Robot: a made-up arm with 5 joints.
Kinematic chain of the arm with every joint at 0, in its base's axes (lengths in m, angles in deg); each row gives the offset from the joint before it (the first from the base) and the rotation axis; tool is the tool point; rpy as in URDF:
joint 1: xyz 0.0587 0 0.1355 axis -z
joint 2: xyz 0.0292 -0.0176 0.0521 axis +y
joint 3: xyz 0.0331 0 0.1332 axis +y
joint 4: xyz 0.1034 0 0.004 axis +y
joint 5: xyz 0.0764 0.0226 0 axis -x
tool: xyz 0 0 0 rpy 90 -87.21 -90
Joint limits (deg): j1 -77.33..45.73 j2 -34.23..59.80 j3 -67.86..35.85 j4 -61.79..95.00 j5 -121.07..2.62
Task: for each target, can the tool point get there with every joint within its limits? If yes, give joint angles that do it. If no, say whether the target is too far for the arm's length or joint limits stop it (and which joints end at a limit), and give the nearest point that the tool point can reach.
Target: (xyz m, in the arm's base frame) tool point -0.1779 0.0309 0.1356
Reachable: no: joint limits stop it (at a limit: joint 1, joint 2, joint 3) | nearest point 0.0711 0.0778 0.1283 | short by 0.253 m
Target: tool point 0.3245 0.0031 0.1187
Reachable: yes | joints 0.41 47.59 -4.31 16.97 -78.22
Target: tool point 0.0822 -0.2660 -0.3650
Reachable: no: too far | nearest point 0.1844 -0.1217 0.0467 | short by 0.448 m
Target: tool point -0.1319 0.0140 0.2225
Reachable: no: joint limits stop it (at a limit: joint 1, joint 2, joint 3, joint 4) | nearest point 0.0706 0.0755 0.2415 | short by 0.212 m
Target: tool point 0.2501 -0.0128 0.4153
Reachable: yes | joints 5.31 -9.07 -9.78 -25.85 -87.75
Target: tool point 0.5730 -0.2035 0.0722
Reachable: no: too far | nearest point 0.3641 -0.1209 0.1603 | short by 0.241 m
